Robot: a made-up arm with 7 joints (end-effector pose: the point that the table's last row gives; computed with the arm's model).
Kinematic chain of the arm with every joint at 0, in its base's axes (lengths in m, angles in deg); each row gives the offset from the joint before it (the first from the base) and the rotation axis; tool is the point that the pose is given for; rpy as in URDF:
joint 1: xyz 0 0 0.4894 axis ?
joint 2: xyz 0 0 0 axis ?
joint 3: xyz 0 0 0.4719 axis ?
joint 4: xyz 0.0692 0 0 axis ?
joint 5: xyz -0.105 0 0.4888 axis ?
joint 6: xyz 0 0 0 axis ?
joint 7: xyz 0.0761 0 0 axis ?
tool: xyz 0 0 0 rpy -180 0 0
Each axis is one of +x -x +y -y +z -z.
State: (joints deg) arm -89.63 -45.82 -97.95 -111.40 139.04 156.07 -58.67
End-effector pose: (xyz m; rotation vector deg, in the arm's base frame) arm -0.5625 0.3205 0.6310 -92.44 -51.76 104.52
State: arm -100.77 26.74 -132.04 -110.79 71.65 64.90 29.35
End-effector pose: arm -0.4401 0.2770 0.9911 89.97 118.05 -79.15
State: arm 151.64 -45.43 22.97 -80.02 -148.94 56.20 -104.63
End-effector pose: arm 0.0037 -0.2401 1.3774 44.73 79.12 68.03
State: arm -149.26 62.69 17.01 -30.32 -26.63 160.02 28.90
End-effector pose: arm -0.7872 -0.5662 0.8015 18.39 -112.64 33.80
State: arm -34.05 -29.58 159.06 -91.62 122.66 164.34 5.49
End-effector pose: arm -0.4401 0.6172 0.6876 -118.38 -14.77 51.81
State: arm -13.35 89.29 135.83 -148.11 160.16 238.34 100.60
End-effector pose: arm 0.1992 0.2137 0.7331 42.03 -115.92 -33.85
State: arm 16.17 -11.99 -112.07 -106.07 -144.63 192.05 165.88
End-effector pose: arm -0.0854 -0.5587 0.8311 69.43 -118.81 76.22
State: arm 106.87 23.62 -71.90 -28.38 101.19 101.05 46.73
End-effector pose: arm 0.0941 0.5145 1.3952 -90.72 -36.96 24.96
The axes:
joint 1: +z
joint 2: +y
joint 3: +z
joint 4: -y
joint 5: +z
joint 6: -y
joint 7: -z

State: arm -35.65 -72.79 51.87 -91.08 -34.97 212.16 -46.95
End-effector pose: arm -0.1601 0.6466 0.9524 -37.29 62.34 76.50
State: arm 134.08 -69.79 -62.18 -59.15 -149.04 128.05 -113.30
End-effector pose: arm 0.7801 -0.1771 1.0109 32.22 80.80 -5.78
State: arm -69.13 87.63 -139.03 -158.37 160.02 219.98 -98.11
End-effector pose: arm -0.1306 -0.1270 0.7156 -83.20 -56.52 -50.40
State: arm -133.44 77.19 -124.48 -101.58 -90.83 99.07 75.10
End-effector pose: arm -0.6450 0.0993 0.9369 -37.04 17.50 -157.91
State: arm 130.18 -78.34 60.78 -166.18 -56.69 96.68 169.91
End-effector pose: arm -0.2604 -0.1175 0.6215 -66.56 5.65 -41.35
